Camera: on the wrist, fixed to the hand. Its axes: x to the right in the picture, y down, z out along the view.
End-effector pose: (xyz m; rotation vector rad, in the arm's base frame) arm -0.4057 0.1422 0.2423 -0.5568 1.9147 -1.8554
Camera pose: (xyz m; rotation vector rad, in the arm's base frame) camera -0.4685 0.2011 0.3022 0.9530 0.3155 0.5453
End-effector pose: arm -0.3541 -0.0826 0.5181 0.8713 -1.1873 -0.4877
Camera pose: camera -0.2617 -0.1032 0.4730 -1.7545 -1.7881 1.6652
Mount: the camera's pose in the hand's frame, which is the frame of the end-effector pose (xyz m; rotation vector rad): 0.0188 -0.0581 -0.0853 -0.0472 -0.9292 2.9692
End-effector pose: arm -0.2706 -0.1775 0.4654 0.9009 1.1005 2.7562
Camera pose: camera -0.3413 -0.1823 0.3881 -1.3348 0.6395 0.1073
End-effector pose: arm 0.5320 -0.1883 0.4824 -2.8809 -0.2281 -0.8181
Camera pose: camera 0.4937 -0.1442 0.5695 -0.4662 2.4723 0.9563
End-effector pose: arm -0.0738 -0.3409 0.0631 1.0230 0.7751 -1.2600
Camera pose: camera -0.1218 -0.2694 0.0033 0.3544 -1.3622 1.0436
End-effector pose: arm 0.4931 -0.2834 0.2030 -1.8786 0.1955 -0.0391
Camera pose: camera 0.5076 -0.3493 0.2833 0.1657 1.8266 2.4573
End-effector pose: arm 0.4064 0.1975 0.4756 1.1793 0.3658 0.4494
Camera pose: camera 0.3884 0.2571 0.3912 -0.6422 2.2104 -1.7379
